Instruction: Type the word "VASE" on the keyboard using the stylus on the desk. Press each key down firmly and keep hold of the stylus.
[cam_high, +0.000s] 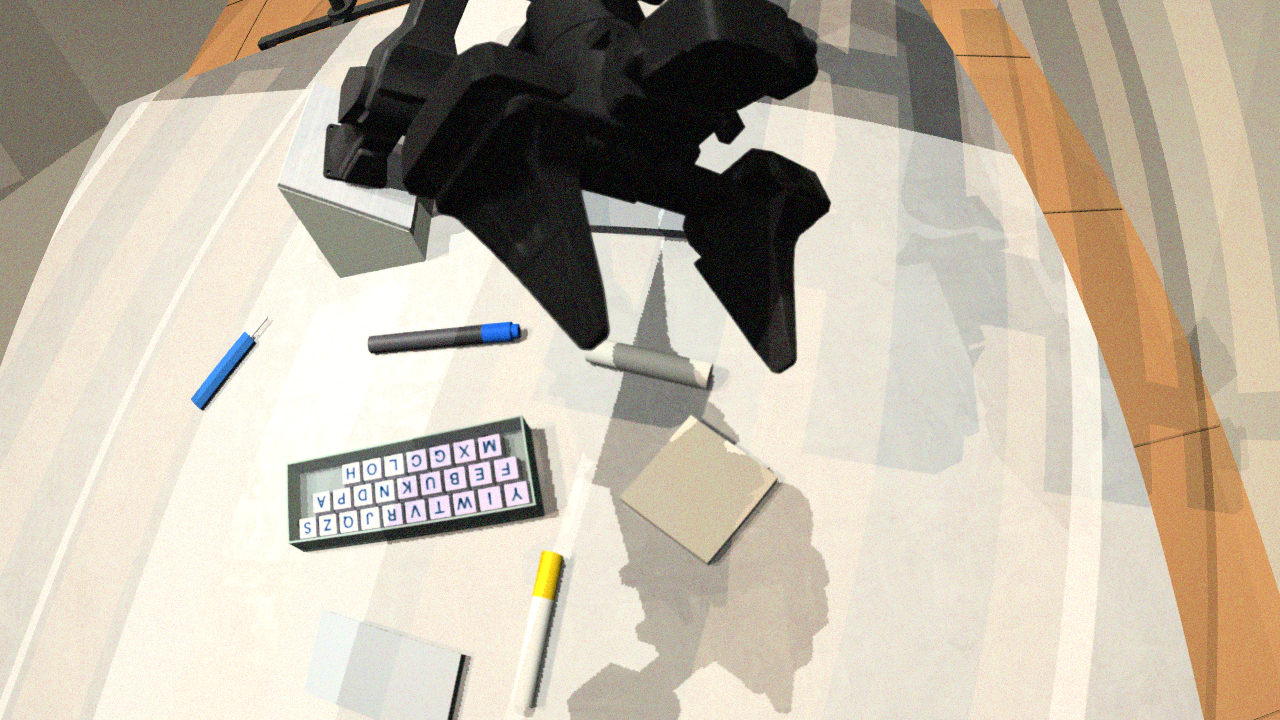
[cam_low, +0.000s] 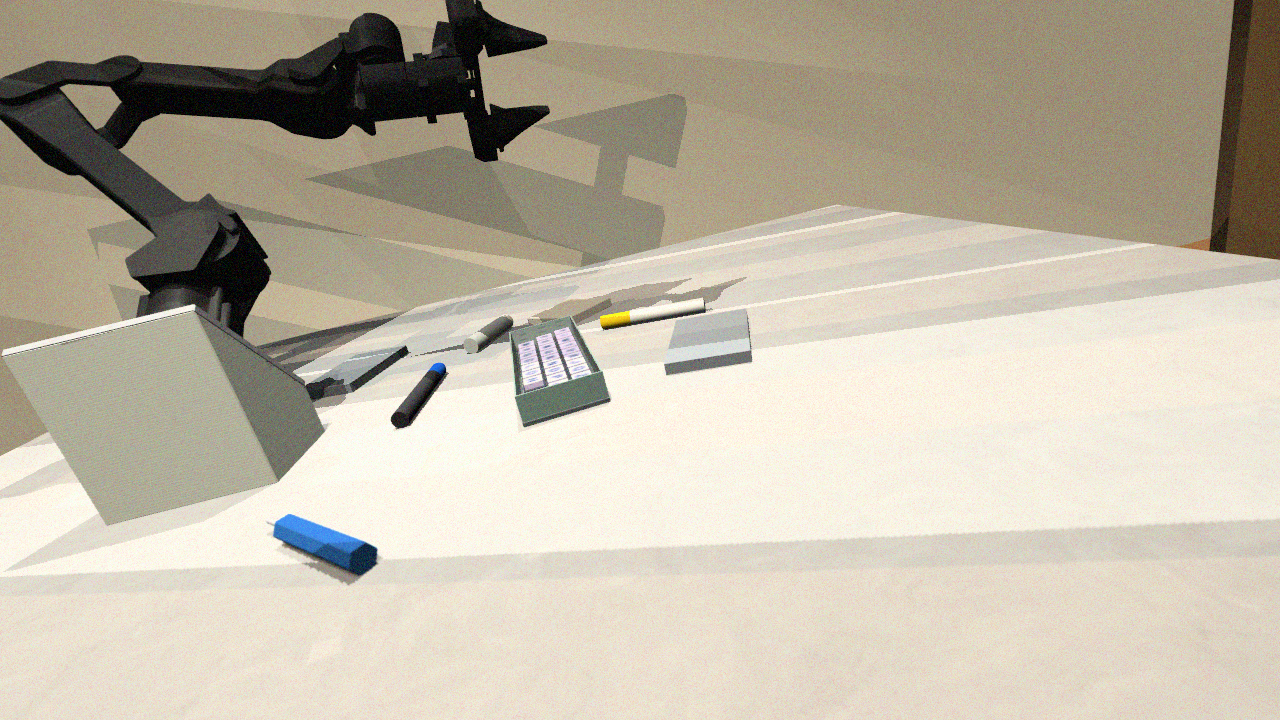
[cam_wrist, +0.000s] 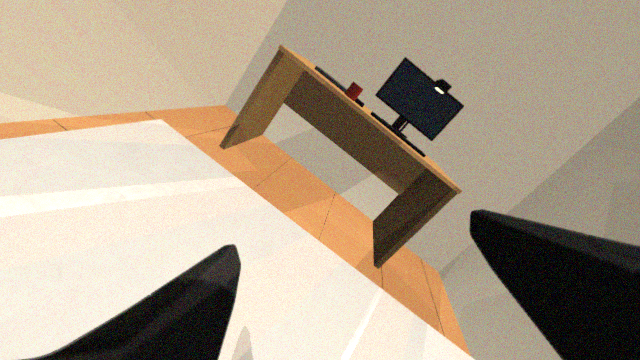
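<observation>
The stylus is 28 cm behind my gripper tip, 40 cm to the right of it and 28 cm below it. From my gripper tip the other things lie so: cream notepad: 5 cm behind, 28 cm below; then white cylinder: 15 cm behind, 1 cm to the right, 28 cm below; then yellow-capped marker: 2 cm ahead, 13 cm to the right, 28 cm below.
</observation>
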